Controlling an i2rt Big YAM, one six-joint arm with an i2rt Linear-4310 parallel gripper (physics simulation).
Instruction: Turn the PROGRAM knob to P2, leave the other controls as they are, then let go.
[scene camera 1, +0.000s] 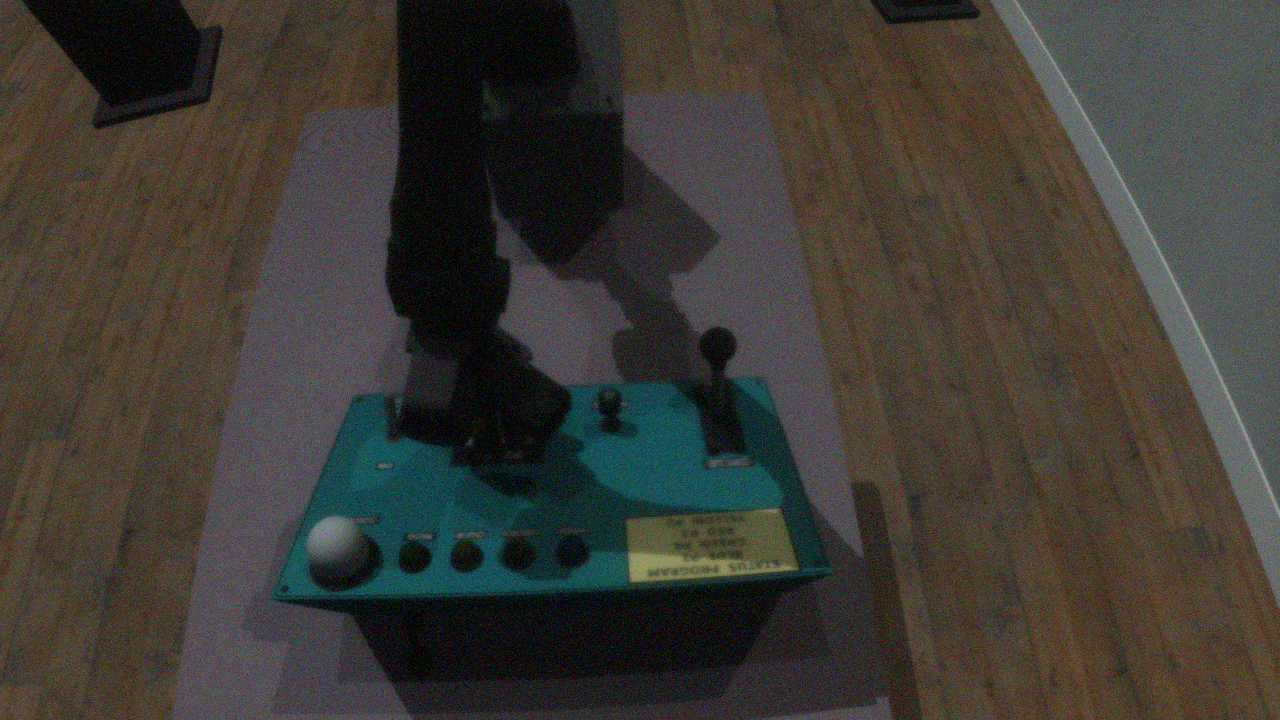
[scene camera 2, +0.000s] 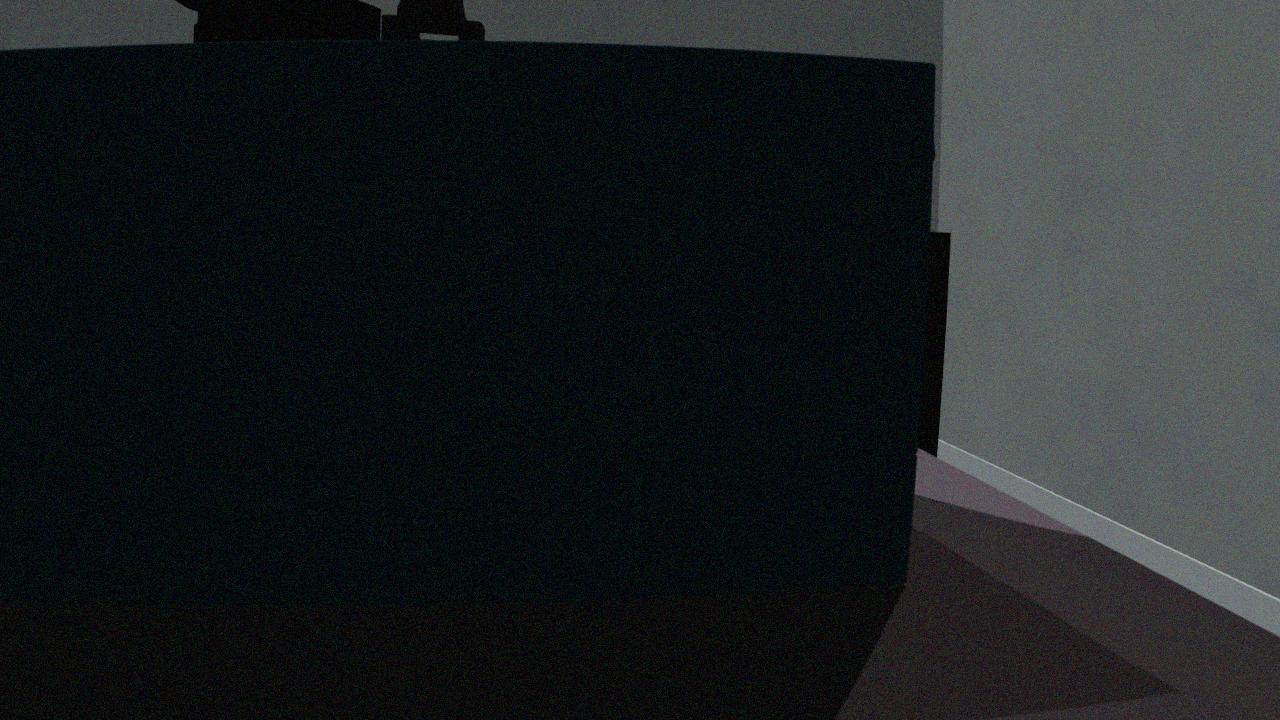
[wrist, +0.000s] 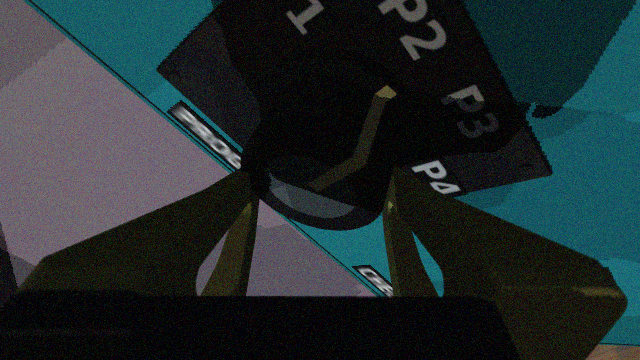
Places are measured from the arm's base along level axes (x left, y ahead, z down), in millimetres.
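Where they show: gripper, fingertip midpoint: (scene camera 1: 491, 413) (wrist: 320, 178); arm's base, origin of the base link: (scene camera 1: 528, 46).
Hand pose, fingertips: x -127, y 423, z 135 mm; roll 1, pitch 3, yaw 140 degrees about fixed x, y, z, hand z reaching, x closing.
Things, the pixels of their top centre, and the offset from my fingertips. "spot": a spot on its surface instead.
- PROGRAM knob, middle of its top: (wrist: 325, 199) (scene camera 1: 495, 410) dx +9, dy +11, dz -30 mm
- black dial plate, surface spot: (wrist: 530, 157) spot: dx -39, dy +53, dz -13 mm
- small toggle, middle of its top: (scene camera 1: 609, 405) dx +126, dy +35, dz -36 mm
- black ball-topped lever, middle of its top: (scene camera 1: 720, 336) dx +256, dy -3, dz -62 mm
- white dome, surface spot: (scene camera 1: 340, 548) spot: dx -134, dy +139, dz -107 mm
- yellow plate, surface spot: (scene camera 1: 711, 546) spot: dx +182, dy +204, dz -65 mm
The PROGRAM knob (wrist: 325, 135) is a dark cylinder with a brown pointer line, in the middle of the wrist view. It stands on a black dial plate (wrist: 530, 157) marked P1 to P4. The pointer line's lower end lies between the P2 and P3 marks; the exact setting is hard to tell. My gripper (wrist: 320, 178) (scene camera 1: 501, 450) is shut on the knob, one finger on each side. In scene camera 1 the gripper is over the back left of the teal panel (scene camera 1: 626, 483) and hides the knob. In scene camera 2 the panel's dark side hides the knob.
On the panel are a small toggle (scene camera 1: 609, 405), a black ball-topped lever (scene camera 1: 718, 349) at the right, a white dome (scene camera 1: 340, 548), several round buttons along the front and a yellow plate (scene camera 1: 711, 546). A grey wall (scene camera 2: 1118, 268) stands at the right.
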